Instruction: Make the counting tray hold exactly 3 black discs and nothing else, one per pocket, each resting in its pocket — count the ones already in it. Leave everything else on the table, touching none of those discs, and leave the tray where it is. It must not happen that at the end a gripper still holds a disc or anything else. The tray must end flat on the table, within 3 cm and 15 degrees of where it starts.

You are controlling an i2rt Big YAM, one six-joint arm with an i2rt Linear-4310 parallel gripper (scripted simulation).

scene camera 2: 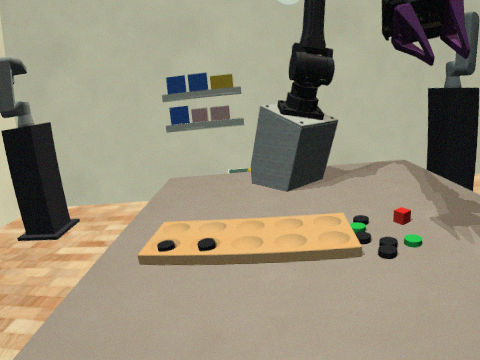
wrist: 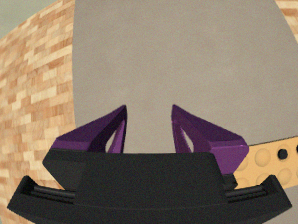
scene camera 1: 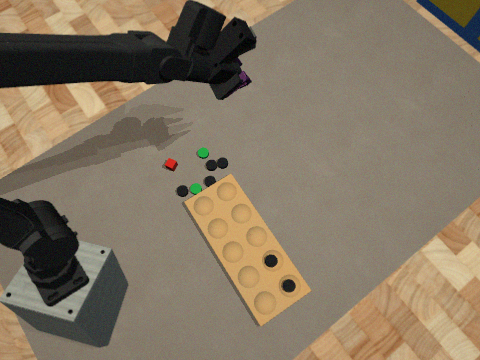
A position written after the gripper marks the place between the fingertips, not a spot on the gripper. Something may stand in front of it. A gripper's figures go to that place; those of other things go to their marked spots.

Scene:
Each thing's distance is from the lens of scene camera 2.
gripper point(scene camera 2: 450, 58): 43 cm
counting tray point(scene camera 2: 235, 238): 59 cm

